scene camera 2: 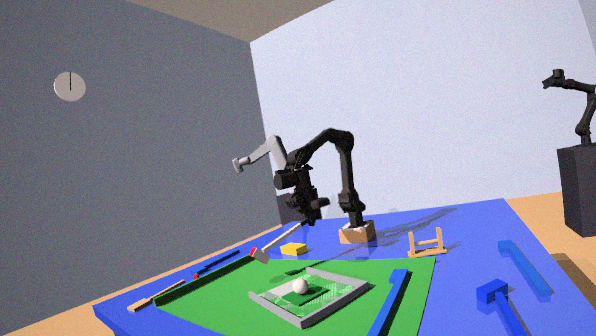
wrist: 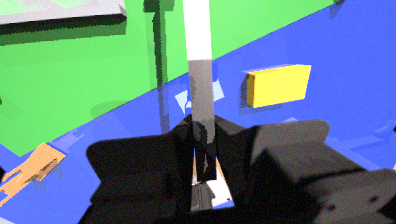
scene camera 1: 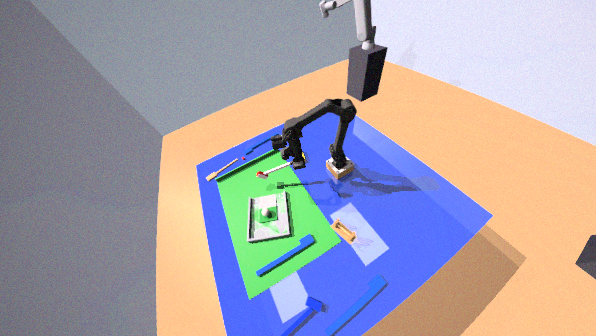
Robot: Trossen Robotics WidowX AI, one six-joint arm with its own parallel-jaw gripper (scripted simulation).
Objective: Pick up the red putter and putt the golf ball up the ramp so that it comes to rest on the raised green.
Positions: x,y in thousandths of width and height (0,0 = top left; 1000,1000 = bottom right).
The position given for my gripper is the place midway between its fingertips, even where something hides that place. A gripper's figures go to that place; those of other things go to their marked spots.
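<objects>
My gripper (scene camera 2: 523,674) is 101 cm from the lens, and there's a dark green rail (scene camera 2: 278,885) that is 94 cm from the lens.
</objects>
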